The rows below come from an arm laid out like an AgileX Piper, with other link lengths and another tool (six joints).
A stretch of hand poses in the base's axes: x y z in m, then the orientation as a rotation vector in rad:
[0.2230, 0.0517, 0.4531, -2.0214, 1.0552, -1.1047]
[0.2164, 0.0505, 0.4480, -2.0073, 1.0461, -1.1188]
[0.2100, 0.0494, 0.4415, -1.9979, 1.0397, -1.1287]
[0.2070, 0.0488, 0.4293, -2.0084, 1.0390, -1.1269]
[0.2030, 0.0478, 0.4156, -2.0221, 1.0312, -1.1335]
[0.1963, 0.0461, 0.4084, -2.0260, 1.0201, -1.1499]
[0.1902, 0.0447, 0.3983, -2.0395, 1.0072, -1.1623]
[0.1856, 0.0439, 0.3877, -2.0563, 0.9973, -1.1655]
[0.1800, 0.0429, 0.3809, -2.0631, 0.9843, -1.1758]
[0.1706, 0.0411, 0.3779, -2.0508, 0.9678, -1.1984]
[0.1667, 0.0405, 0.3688, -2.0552, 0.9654, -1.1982]
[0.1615, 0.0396, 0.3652, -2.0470, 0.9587, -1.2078]
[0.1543, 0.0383, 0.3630, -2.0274, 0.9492, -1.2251]
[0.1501, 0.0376, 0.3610, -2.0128, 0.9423, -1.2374]
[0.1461, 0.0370, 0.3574, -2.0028, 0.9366, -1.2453]
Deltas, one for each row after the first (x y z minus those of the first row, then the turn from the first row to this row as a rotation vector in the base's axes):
[-0.0066, -0.0012, -0.0051, 0.0015, -0.0174, 0.0008]
[-0.0130, -0.0023, -0.0116, 0.0022, -0.0294, 0.0013]
[-0.0160, -0.0029, -0.0238, -0.0043, -0.0228, 0.0028]
[-0.0200, -0.0039, -0.0375, -0.0184, -0.0206, 0.0063]
[-0.0267, -0.0056, -0.0447, -0.0313, -0.0293, 0.0081]
[-0.0328, -0.0070, -0.0548, -0.0490, -0.0313, 0.0129]
[-0.0374, -0.0078, -0.0654, -0.0635, -0.0265, 0.0190]
[-0.0430, -0.0088, -0.0722, -0.0753, -0.0314, 0.0243]
[-0.0524, -0.0106, -0.0752, -0.0809, -0.0537, 0.0270]
[-0.0563, -0.0112, -0.0843, -0.0841, -0.0519, 0.0288]
[-0.0615, -0.0121, -0.0879, -0.0844, -0.0630, 0.0296]
[-0.0687, -0.0134, -0.0901, -0.0816, -0.0848, 0.0292]
[-0.0729, -0.0141, -0.0921, -0.0792, -0.1008, 0.0288]
[-0.0769, -0.0147, -0.0957, -0.0774, -0.1119, 0.0294]

